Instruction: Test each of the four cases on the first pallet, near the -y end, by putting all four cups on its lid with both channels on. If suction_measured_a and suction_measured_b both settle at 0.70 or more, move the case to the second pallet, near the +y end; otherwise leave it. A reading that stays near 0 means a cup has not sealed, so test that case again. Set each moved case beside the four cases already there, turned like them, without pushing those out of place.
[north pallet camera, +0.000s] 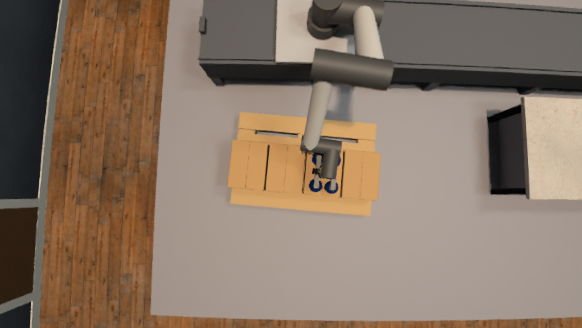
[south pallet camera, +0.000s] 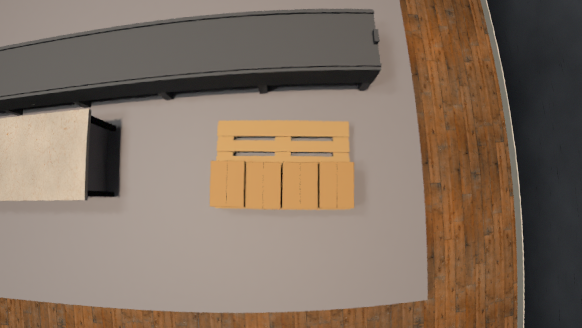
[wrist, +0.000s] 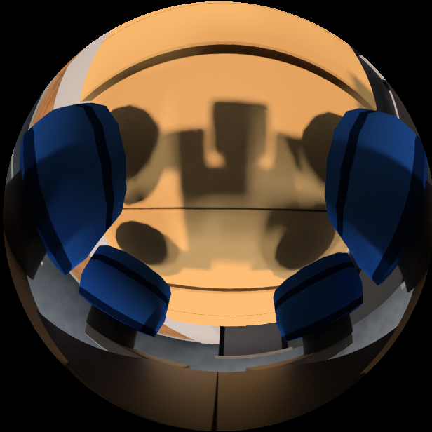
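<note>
The first pallet (north pallet camera: 300, 202) carries four orange-tan cases in a row, slightly turned: the far left case (north pallet camera: 248, 165), the second case (north pallet camera: 286, 167), the third case (north pallet camera: 309, 176) (wrist: 170, 90) and the far right case (north pallet camera: 361, 175). My suction head (north pallet camera: 325, 173) (wrist: 222, 240) is open, with its four blue cups over the third case. In the wrist view the cup shadows on the lid stand apart from the cups, so a small gap shows. The second pallet (south pallet camera: 282, 128) carries four cases (south pallet camera: 263, 185) side by side along its lower edge; its upper slats are bare.
Neighbouring cases (wrist: 225, 25) (wrist: 225, 310) stand close on both sides of the third case, with narrow gaps. The dark floor rail (north pallet camera: 480, 40) (south pallet camera: 225, 50) runs behind both pallets. A pale-topped table (north pallet camera: 555, 150) (south pallet camera: 45, 160) stands between them.
</note>
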